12 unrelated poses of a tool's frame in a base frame.
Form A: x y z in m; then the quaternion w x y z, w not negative.
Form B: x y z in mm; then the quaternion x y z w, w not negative. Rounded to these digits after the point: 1 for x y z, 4 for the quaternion.
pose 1, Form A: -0.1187, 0.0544, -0.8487, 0.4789, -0.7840, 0.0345, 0.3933
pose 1, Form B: -118.7, 54.4, -848.7, -0.7840, 0.0345, 0.3933, 0.4789
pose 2, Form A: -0.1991, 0.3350, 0.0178, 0.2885, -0.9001, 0.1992, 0.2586
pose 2, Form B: -199.1, 335.0, 17.8, -0.9001, 0.1992, 0.2586, 0.2885
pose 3, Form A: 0.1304, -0.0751, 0.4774, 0.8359, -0.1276, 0.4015, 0.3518
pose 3, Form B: 130.4, -75.1, 477.4, -0.1276, 0.4015, 0.3518, 0.8359
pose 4, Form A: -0.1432, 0.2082, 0.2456, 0.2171, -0.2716, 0.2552, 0.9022
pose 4, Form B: -143.2, 208.2, 245.6, -0.2716, 0.2552, 0.9022, 0.2171
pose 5, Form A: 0.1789, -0.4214, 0.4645, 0.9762, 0.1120, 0.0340, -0.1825
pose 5, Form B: 178.9, -421.4, 464.5, 0.1120, 0.0340, -0.1825, 0.9762
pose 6, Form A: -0.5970, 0.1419, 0.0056, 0.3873, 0.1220, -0.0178, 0.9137
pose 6, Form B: -597.0, 141.9, 5.6, 0.1220, -0.0178, 0.9137, 0.3873
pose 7, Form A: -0.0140, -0.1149, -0.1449, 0.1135, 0.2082, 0.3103, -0.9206
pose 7, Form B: -14.0, -114.9, -144.9, 0.2082, 0.3103, -0.9206, 0.1135
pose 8, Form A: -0.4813, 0.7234, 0.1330, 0.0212, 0.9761, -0.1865, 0.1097
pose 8, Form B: -481.3, 723.4, 133.0, 0.9761, -0.1865, 0.1097, 0.0212
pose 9, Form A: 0.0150, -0.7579, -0.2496, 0.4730, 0.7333, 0.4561, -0.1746
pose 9, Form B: 15.0, -757.9, -249.6, 0.7333, 0.4561, -0.1746, 0.4730
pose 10, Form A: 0.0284, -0.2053, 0.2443, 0.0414, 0.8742, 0.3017, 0.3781
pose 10, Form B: 28.4, -205.3, 244.3, 0.8742, 0.3017, 0.3781, 0.0414
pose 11, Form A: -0.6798, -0.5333, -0.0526, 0.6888, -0.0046, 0.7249, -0.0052
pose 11, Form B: -679.8, -533.3, -52.6, -0.0046, 0.7249, -0.0052, 0.6888
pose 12, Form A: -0.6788, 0.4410, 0.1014, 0.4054, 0.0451, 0.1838, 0.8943
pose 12, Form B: -678.8, 441.0, 101.4, 0.0451, 0.1838, 0.8943, 0.4054
